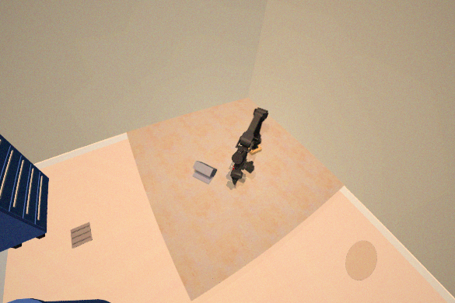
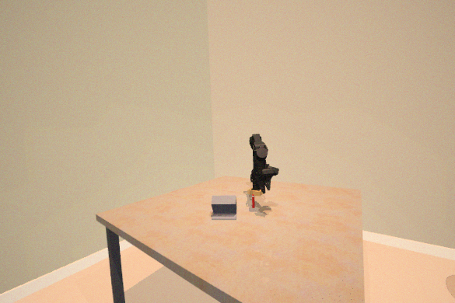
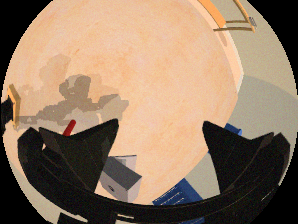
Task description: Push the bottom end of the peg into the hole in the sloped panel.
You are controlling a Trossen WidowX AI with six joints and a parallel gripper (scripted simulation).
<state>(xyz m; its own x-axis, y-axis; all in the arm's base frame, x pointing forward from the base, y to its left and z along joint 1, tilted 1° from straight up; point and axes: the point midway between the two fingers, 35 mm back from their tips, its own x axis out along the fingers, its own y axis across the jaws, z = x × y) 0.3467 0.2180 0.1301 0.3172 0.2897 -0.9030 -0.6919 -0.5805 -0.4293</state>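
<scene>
The red peg lies 90 mm behind my gripper tip, 120 mm to the right of it and 80 mm below it. Round my gripper tip: grey sloped panel 80 mm ahead, 220 mm to the right, 80 mm below.
</scene>
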